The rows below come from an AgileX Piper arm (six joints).
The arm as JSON. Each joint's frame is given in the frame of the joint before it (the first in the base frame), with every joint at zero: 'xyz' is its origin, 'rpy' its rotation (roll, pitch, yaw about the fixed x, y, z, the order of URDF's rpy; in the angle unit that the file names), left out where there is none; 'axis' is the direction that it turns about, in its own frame. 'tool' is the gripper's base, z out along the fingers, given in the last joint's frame.
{
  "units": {
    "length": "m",
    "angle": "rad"
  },
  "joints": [
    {
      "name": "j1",
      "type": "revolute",
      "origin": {
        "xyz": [
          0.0,
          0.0,
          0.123
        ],
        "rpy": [
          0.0,
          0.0,
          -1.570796
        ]
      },
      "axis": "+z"
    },
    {
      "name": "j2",
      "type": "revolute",
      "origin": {
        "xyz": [
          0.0,
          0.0,
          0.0
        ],
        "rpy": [
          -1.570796,
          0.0,
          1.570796
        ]
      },
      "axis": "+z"
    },
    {
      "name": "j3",
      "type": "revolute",
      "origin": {
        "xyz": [
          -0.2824,
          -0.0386,
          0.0
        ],
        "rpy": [
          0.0,
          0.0,
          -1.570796
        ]
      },
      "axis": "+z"
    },
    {
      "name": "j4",
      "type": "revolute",
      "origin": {
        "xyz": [
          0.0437,
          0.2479,
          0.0
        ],
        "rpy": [
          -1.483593,
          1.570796,
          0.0
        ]
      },
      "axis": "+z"
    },
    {
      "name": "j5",
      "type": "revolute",
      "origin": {
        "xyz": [
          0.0,
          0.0,
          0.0
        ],
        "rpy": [
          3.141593,
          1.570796,
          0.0
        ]
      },
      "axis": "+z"
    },
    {
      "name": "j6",
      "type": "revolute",
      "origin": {
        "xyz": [
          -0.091,
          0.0,
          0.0
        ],
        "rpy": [
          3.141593,
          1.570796,
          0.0
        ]
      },
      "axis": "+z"
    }
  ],
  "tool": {
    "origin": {
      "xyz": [
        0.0,
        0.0,
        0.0
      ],
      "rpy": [
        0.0,
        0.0,
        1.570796
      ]
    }
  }
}
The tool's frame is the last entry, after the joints.
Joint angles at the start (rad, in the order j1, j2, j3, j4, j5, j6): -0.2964 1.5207 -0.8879 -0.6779 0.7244 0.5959
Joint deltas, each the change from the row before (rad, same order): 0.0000 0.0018 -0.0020 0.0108 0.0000 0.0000; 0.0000 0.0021 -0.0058 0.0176 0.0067 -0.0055; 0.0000 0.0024 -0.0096 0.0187 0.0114 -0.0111; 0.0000 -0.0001 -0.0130 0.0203 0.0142 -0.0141; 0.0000 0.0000 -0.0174 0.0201 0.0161 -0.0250; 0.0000 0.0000 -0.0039 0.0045 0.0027 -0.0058; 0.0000 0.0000 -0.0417 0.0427 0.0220 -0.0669; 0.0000 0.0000 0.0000 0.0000 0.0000 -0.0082; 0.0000 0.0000 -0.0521 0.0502 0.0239 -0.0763; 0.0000 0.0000 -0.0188 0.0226 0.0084 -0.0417; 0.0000 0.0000 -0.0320 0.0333 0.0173 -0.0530; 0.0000 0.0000 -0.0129 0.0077 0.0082 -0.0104
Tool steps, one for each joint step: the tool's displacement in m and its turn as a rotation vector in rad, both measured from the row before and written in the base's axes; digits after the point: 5 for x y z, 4 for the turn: 0.00047 0.00039 -0.00034 0.0088 -0.0029 -0.0056; 0.00056 0.00042 0.00025 0.0116 0.0005 -0.0080; 0.00086 0.00022 0.00105 0.0101 0.0036 -0.0061; 0.00097 0.00020 0.00255 0.0092 0.0014 -0.0054; 0.00156 -0.00001 0.00366 0.0058 0.0041 0.0035; 0.00042 0.00002 0.00084 0.0013 0.0002 0.0015; 0.00502 0.00010 0.00932 0.0092 -0.0005 0.0272; 0.00000 0.00000 0.00000 -0.0019 0.0038 0.0070; 0.00622 0.00033 0.01205 0.0112 -0.0076 0.0339; 0.00219 0.00048 0.00429 0.0044 0.0016 0.0237; 0.00331 0.00062 0.00746 0.0080 -0.0016 0.0267; 0.00113 -0.00006 0.00315 0.0013 -0.0027 0.0031
